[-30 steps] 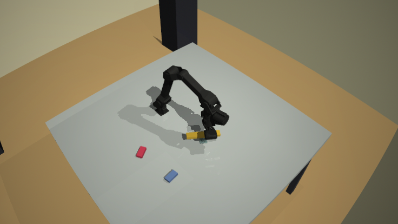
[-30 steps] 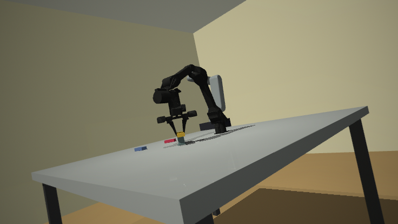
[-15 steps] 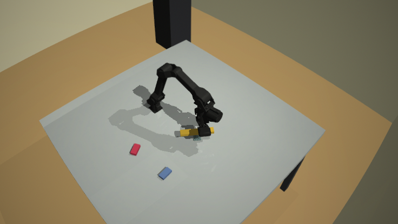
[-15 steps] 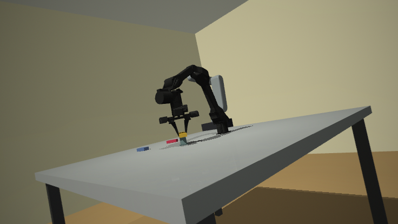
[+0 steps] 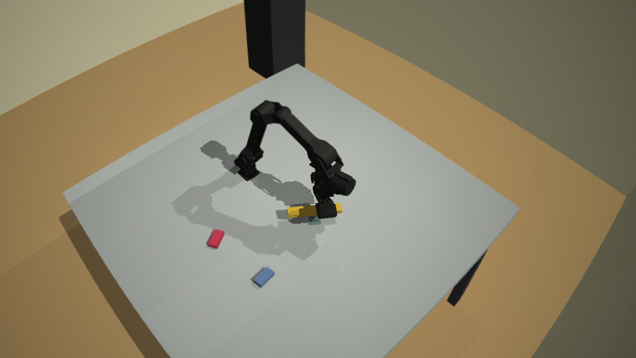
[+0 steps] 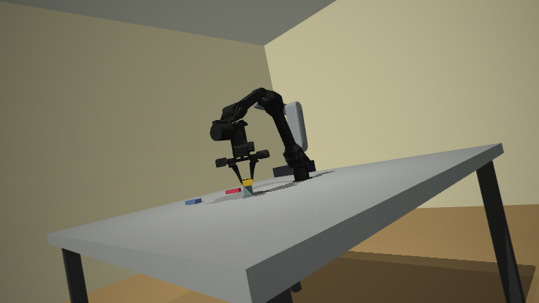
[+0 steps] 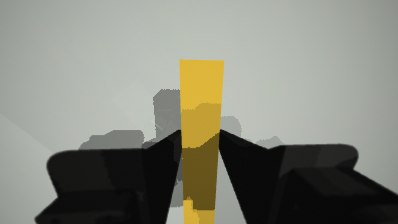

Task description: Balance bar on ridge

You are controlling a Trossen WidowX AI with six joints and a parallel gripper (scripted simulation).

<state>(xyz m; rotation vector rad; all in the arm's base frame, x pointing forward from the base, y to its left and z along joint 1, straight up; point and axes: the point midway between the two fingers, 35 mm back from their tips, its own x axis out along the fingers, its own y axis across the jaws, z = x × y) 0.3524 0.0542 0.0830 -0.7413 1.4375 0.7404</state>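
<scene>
Now: gripper tip 20 mm to the left of the yellow bar and 20 mm past it. The rest, counted from my gripper tip: red block: 330 mm to the right, 180 mm behind, 40 mm below; then blue block: 310 mm to the right, 50 mm ahead, 40 mm below.
</scene>
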